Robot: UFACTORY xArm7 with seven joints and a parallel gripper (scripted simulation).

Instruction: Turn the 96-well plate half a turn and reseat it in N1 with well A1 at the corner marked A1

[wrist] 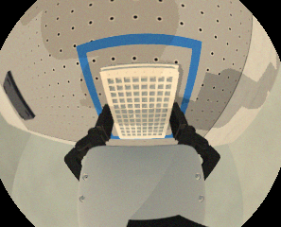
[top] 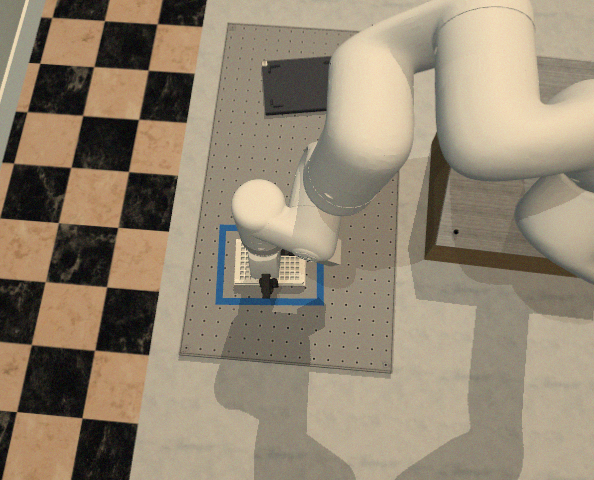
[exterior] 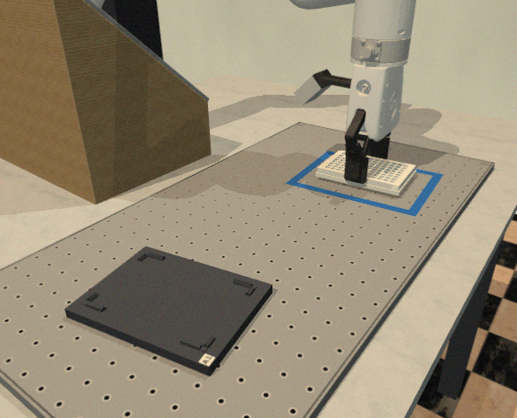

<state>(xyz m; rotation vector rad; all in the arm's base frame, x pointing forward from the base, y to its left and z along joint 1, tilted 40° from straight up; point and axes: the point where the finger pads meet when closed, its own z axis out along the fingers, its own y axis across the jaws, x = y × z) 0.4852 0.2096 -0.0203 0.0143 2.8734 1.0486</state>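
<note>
Now: hand 10 mm above the white 96-well plate. The rest, counted from my hand: dark plate nest N1 (380 mm to the right, 50 mm behind, 20 mm below); A1 label (420 mm to the right, 30 mm ahead, 10 mm below).
</note>
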